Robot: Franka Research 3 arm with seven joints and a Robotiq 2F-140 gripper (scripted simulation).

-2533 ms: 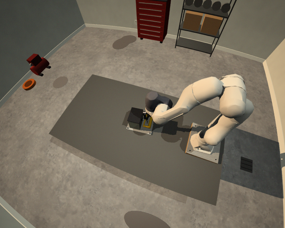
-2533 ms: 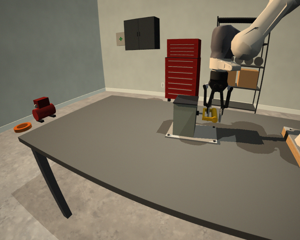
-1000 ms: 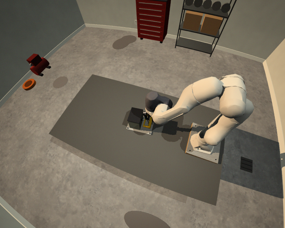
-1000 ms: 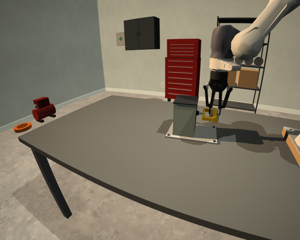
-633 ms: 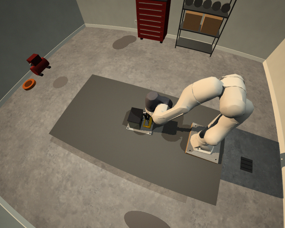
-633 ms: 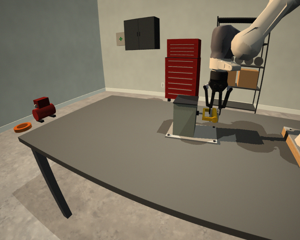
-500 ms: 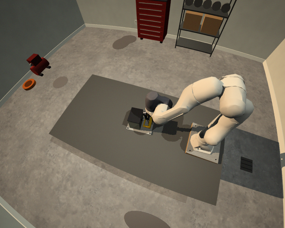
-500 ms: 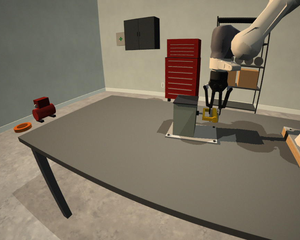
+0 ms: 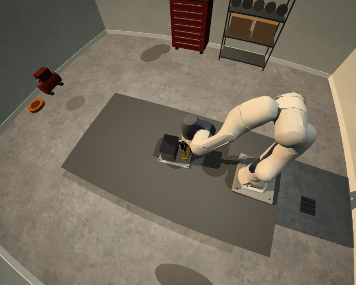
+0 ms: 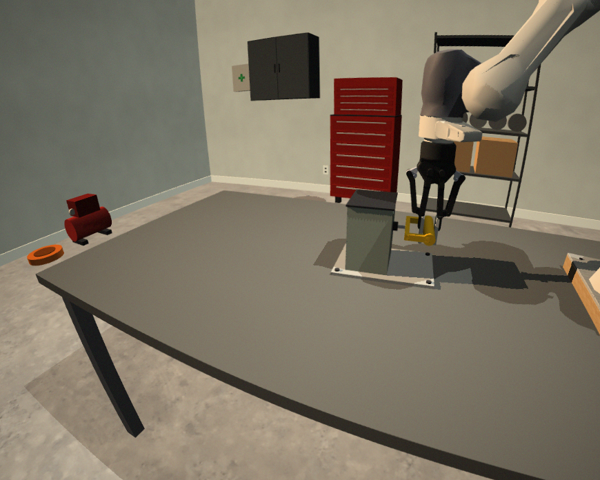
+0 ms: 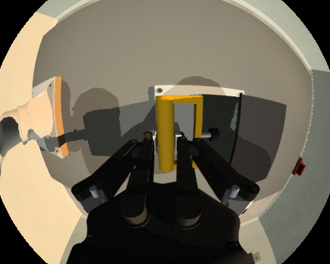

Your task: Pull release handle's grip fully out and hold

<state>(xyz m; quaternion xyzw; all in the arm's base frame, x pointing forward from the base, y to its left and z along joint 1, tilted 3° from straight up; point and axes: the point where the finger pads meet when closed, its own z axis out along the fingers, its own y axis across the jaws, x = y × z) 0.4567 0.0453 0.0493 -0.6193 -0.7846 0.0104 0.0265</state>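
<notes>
Right now the baseplate is 10 cm below my hand, 9 cm ahead of it and 2 cm to the left of it.
</notes>
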